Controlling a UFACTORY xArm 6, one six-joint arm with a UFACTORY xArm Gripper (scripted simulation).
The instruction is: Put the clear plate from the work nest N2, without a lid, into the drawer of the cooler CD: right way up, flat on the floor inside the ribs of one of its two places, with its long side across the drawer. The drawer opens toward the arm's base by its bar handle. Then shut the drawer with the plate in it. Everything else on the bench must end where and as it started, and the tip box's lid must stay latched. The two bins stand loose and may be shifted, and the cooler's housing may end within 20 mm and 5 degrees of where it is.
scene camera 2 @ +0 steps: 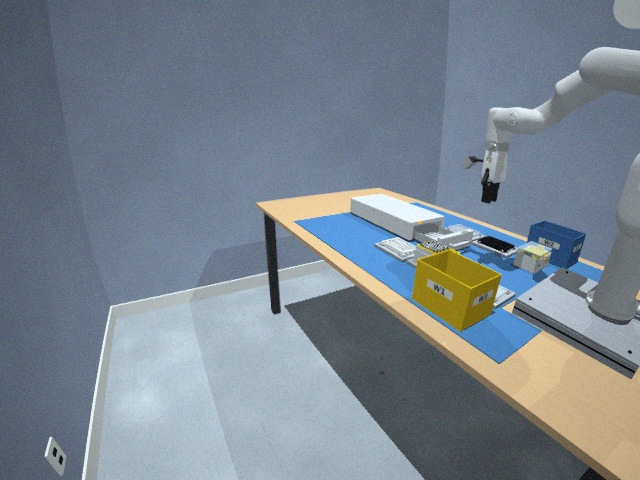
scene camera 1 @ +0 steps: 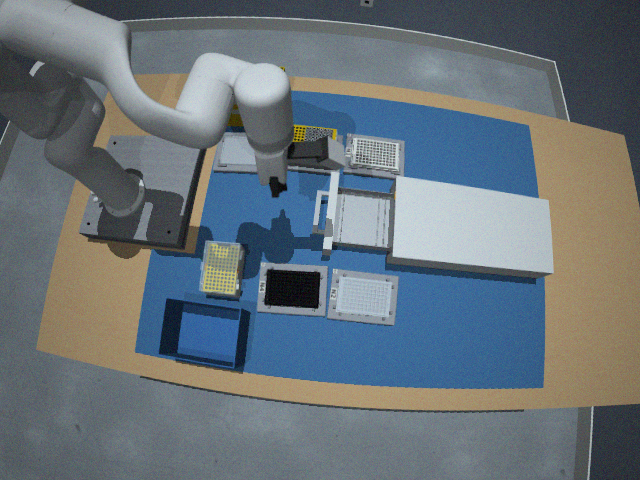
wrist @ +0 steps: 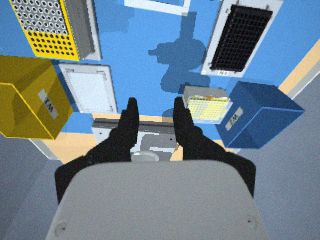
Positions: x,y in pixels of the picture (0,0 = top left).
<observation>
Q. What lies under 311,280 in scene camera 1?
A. A black plate.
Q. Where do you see a white well plate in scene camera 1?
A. At 391,155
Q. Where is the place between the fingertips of my gripper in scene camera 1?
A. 279,179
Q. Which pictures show the blue bin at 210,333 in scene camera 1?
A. Scene camera 2, scene camera 1 and the wrist view: all of them.
</observation>
